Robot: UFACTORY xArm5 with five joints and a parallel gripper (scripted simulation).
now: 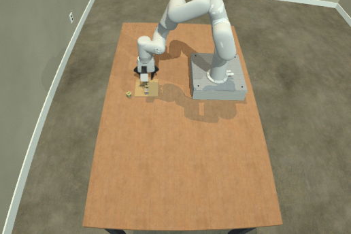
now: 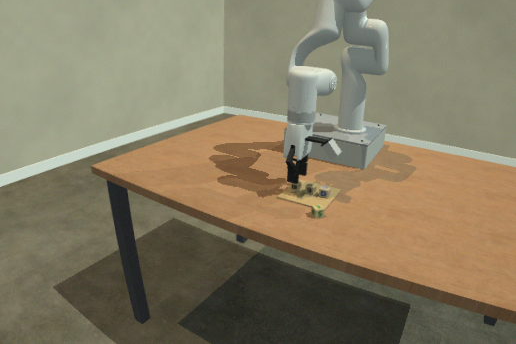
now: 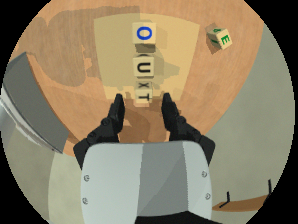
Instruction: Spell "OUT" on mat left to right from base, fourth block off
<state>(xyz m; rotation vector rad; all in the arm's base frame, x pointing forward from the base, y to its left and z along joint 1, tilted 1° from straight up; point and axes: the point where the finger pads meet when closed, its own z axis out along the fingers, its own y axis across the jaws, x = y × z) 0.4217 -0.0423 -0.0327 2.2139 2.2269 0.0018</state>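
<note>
Right now the U block is 40 mm to the left of my hand and 40 mm below it. Round my hand: tan mat (50 mm below, 40 mm to the left).
</note>
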